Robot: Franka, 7 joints.
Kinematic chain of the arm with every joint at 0, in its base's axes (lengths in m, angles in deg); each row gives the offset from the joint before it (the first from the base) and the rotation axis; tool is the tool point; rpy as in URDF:
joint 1: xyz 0 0 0.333 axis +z
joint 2: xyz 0 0 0 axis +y
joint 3: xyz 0 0 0.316 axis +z
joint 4: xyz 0.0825 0 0 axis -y
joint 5: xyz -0.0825 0 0.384 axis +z
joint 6: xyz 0 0 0 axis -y
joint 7: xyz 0.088 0 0 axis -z
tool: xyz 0 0 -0.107 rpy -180 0 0
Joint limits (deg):
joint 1: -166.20..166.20
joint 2: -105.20..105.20
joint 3: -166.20..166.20
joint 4: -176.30..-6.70
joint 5: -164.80..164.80
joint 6: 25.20..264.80
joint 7: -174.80..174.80
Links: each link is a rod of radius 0.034 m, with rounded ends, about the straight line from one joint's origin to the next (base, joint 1, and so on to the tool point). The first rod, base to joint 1, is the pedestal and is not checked.
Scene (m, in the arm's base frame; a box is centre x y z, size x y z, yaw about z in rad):
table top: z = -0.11
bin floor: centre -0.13 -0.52 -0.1 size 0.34 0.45 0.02 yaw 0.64
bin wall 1: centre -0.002 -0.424 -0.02 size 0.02 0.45 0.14 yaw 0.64
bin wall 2: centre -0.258 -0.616 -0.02 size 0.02 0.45 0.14 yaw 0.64
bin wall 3: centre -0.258 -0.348 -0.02 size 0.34 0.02 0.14 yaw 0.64
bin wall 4: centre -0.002 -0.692 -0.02 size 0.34 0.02 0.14 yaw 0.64
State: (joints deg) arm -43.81 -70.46 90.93 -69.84 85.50 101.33 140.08
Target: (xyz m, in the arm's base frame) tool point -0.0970 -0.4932 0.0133
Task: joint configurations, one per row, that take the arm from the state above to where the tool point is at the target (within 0.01 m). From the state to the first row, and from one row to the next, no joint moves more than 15 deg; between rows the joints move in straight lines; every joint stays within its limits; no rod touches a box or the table.
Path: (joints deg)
1: -30.33 -66.83 99.23 -74.61 84.01 96.22 140.08
2: -16.86 -63.21 107.53 -79.37 82.52 91.10 140.08
3: -3.38 -59.58 115.82 -84.14 81.03 85.99 140.08
4: 10.09 -55.96 124.12 -88.90 79.53 80.88 140.08
5: 23.57 -52.33 132.42 -93.67 78.04 75.76 140.08
6: 37.05 -48.71 140.72 -98.43 76.55 70.65 140.08
7: 50.52 -45.08 149.02 -103.20 75.06 65.54 140.08
8: 64.00 -41.46 157.32 -107.97 73.57 60.42 140.08
9: 77.47 -37.83 165.61 -112.73 72.08 55.31 140.08
10: 77.96 -49.11 165.91 -107.53 75.06 61.70 140.08
11: 78.44 -60.39 166.20 -102.32 78.05 68.10 140.08

